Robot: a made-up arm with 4 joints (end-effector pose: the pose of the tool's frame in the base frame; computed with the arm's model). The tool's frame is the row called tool.
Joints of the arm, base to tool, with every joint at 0 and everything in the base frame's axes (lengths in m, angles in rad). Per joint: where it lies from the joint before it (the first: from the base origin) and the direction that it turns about. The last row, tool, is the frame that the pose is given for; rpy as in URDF.
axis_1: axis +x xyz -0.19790 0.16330 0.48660
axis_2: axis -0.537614 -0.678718 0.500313 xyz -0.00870 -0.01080 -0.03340
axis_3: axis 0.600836 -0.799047 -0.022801 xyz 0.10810 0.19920 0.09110
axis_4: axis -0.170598 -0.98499 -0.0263 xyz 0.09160 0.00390 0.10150
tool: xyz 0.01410 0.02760 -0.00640 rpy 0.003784 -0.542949 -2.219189
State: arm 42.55 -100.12 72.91 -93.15
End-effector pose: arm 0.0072 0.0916 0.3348 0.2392 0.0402 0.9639 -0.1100
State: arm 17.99 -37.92 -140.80 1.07
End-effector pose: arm -0.0670 0.3099 0.4430 0.4719 -0.8730 -0.0312 0.1193
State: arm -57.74 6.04 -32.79 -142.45
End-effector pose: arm -0.0045 0.3871 0.3110 0.3777 0.7760 -0.4403 0.2474
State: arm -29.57 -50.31 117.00 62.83
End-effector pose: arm -0.0949 0.1842 0.5647 0.3770 -0.6599 0.2501 0.5998
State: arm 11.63 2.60 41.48 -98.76
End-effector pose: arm -0.0893 0.3007 0.7068 0.6956 -0.4276 0.3253 -0.4769
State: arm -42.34 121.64 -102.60 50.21
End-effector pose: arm -0.1596 0.1844 0.1830 0.1341 0.0240 0.9718 -0.1924
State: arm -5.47 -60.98 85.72 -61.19
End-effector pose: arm -0.0035 0.1108 0.5704 0.3239 0.0390 0.4940 -0.8059
